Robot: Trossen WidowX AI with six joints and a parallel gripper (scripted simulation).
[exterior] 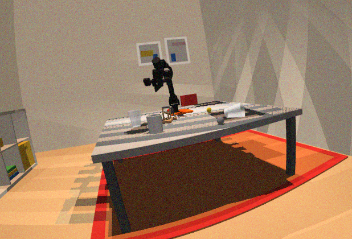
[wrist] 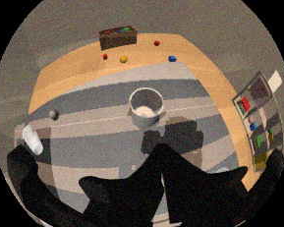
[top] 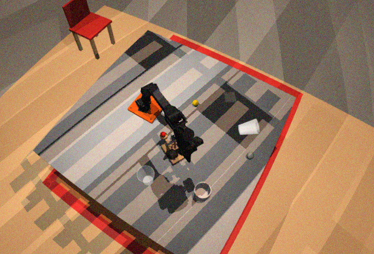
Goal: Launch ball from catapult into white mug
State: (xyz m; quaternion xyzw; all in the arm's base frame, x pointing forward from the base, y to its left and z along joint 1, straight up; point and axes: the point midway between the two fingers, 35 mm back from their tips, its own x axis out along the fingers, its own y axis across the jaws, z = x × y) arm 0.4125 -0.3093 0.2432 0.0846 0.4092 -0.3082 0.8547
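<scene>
The red ball lies 23 cm behind my gripper tip, 17 cm to the left of it and 17 cm below it. The rest, counted from my gripper tip: grey ball: 30 cm ahead, 25 cm to the left, 21 cm below; wooden catapult: 18 cm below, 16 cm behind, 15 cm to the left; white mug: 20 cm below, 11 cm ahead, 8 cm to the right.
</scene>
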